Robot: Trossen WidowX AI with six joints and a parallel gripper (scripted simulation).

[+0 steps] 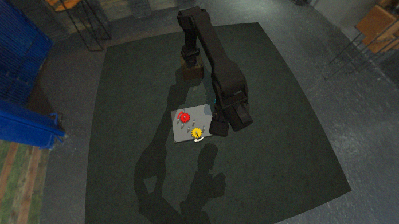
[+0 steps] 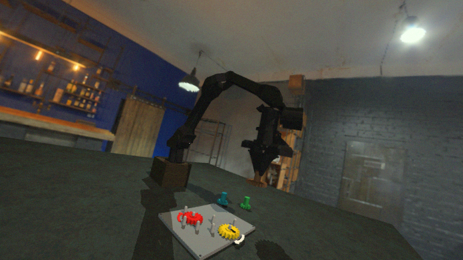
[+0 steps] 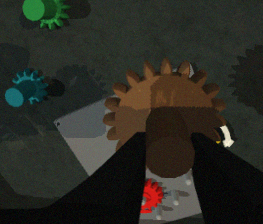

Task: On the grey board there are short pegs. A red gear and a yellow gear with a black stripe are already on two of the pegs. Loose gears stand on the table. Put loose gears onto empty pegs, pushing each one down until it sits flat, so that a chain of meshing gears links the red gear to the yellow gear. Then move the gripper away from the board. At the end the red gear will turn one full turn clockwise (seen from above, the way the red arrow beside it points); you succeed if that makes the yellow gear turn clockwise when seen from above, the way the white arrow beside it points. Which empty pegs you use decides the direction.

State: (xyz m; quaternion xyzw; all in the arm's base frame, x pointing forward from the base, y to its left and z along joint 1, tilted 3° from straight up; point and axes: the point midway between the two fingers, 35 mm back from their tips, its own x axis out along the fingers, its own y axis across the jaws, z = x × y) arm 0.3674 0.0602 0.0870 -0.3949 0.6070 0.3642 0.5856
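Now: the yellow gear 1 cm ahead of my gripper tip, 11 cm to the right of it and 14 cm below it. The rest, counted from my gripper tip: green gear 7 cm behind, 10 cm to the left, 14 cm below; brown gear 1 cm below; white arrow 4 cm ahead, 10 cm to the right, 14 cm below.
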